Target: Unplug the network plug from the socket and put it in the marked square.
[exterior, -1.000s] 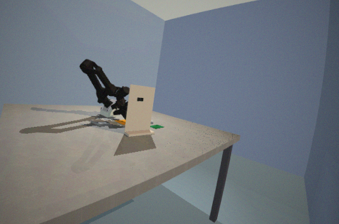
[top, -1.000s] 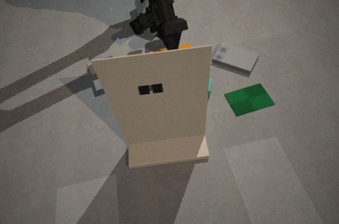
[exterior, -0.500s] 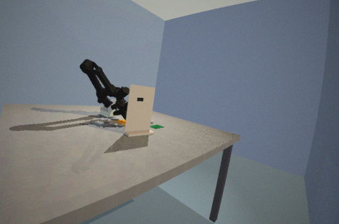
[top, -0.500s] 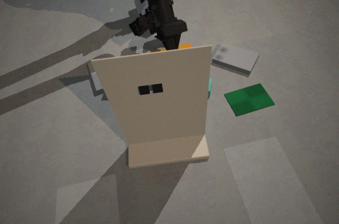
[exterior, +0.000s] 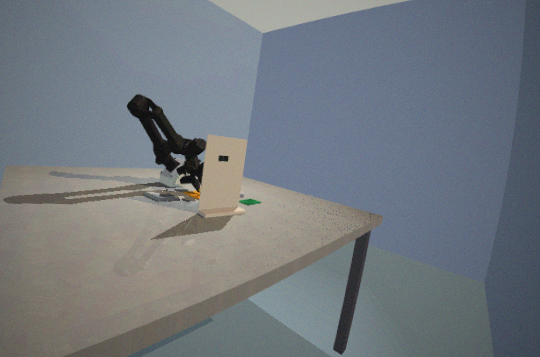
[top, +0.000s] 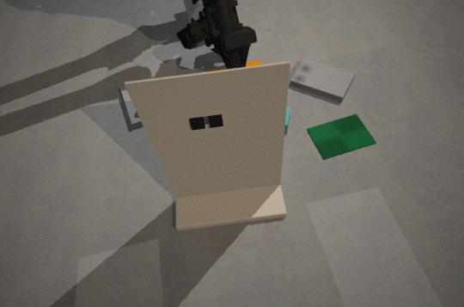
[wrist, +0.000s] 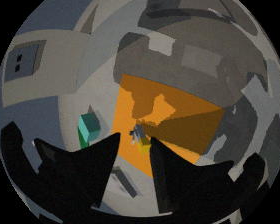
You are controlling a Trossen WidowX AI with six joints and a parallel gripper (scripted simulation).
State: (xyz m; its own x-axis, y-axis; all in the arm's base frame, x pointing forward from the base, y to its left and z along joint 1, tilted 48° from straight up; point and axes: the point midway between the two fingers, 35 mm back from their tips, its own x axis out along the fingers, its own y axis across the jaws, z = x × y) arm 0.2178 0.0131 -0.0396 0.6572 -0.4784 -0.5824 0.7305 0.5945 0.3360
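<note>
Now: gripper tip 2 cm above the orange marked square and 1 cm past it. From my gripper tip the other things lie so: green square: 16 cm to the left, 15 cm ahead, 2 cm below; beige upright panel: 24 cm ahead, 10 cm above, 6 cm to the right; teal piece: 10 cm ahead, 6 cm to the left, 1 cm below.
</note>
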